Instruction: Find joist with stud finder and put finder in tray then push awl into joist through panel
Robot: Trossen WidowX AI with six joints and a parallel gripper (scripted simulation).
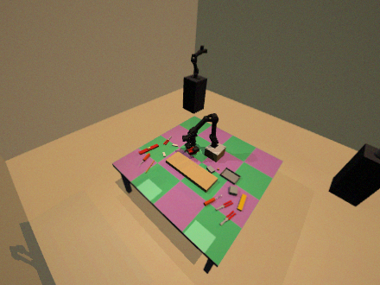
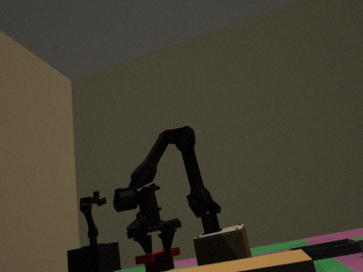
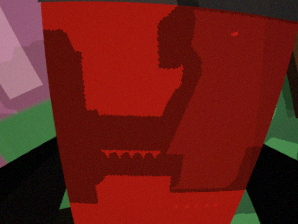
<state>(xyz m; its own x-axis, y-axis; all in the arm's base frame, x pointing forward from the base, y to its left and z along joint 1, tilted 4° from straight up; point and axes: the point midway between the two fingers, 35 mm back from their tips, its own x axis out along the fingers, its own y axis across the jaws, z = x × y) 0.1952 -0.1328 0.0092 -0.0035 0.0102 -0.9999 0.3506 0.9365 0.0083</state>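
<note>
The awl lies 2 cm ahead of my gripper tip, 9 cm to the right of it and 6 cm below it. Round my gripper tip: orange pencil 43 cm ahead, 18 cm to the right, 7 cm below; then stud finder 1 cm ahead, 1 cm to the right, 3 cm below; then grey tray 5 cm behind, 46 cm to the left, 6 cm below.
</note>
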